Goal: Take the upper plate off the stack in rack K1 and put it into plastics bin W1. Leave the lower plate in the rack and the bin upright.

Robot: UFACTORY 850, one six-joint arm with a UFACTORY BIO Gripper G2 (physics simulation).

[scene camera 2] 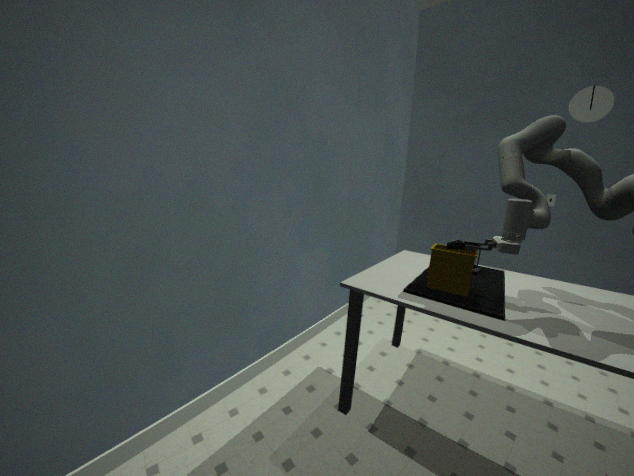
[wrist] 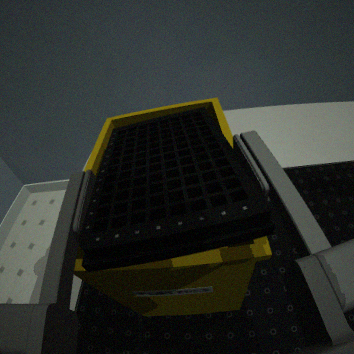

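The black gridded plate [wrist: 170,175] lies roughly level between the fingers of my gripper [scene camera 2: 455,244] [wrist: 172,185], which is shut on its two long sides. The yellow bin W1 [scene camera 2: 450,271] [wrist: 195,292] stands upright below. In the wrist view its rim shows behind the plate and along parts of both sides, and the near rim shows just under the plate's front edge. The plate is over the bin's mouth, at about rim height; its exact depth cannot be told. In scene camera 2 the plate and fingers merge into one dark shape. Rack K1 and the lower plate do not show.
The bin stands on a black dotted mat [scene camera 2: 489,294] [wrist: 325,195] near the left end of the white table [scene camera 2: 391,266] [wrist: 295,135]. A thin dark upright [scene camera 2: 479,260] shows behind the bin's right side. The floor [wrist: 30,235] shows beyond the left finger.
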